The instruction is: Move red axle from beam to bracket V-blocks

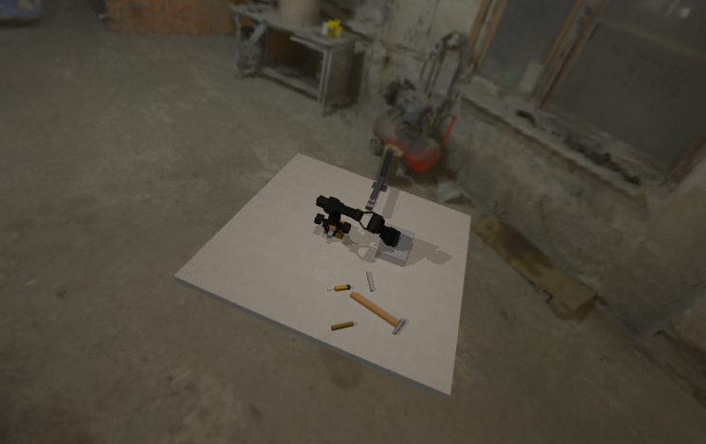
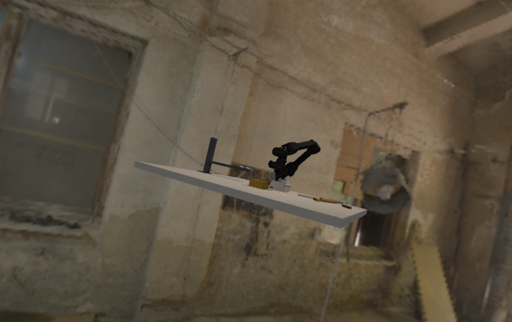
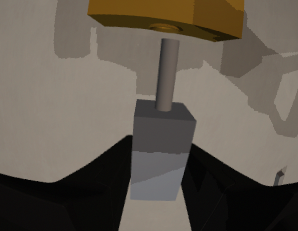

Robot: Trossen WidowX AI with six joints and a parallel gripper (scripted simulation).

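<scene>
Right now the yellow-orange block is 10 mm behind my gripper tip, 120 mm to the right of it and 50 mm below it. Also, from my gripper tip: grey bar: 260 mm behind, 180 mm to the left, 70 mm below; then grey-blue block: 20 mm to the right, 10 mm above; then yellow-black tool: 120 mm behind, 270 mm to the left, 70 mm below.
</scene>
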